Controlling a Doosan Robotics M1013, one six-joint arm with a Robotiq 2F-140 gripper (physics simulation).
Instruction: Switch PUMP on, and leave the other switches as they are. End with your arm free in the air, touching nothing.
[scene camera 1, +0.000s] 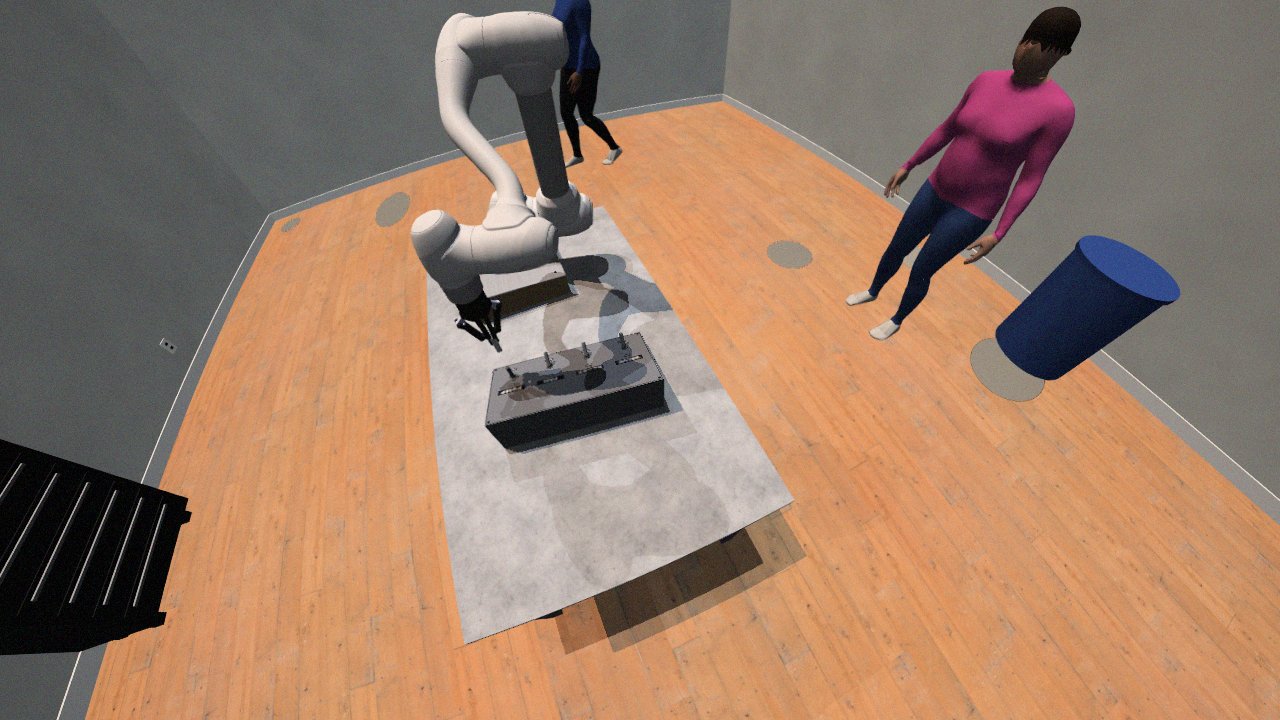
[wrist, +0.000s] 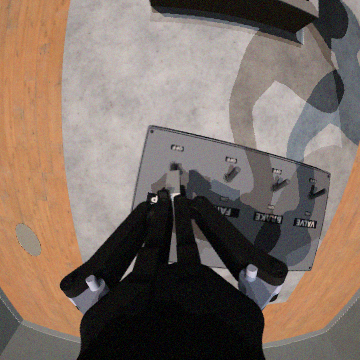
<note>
In view: my gripper (scene camera 1: 498, 348).
My gripper is seen too in the wrist view (wrist: 174, 179).
</note>
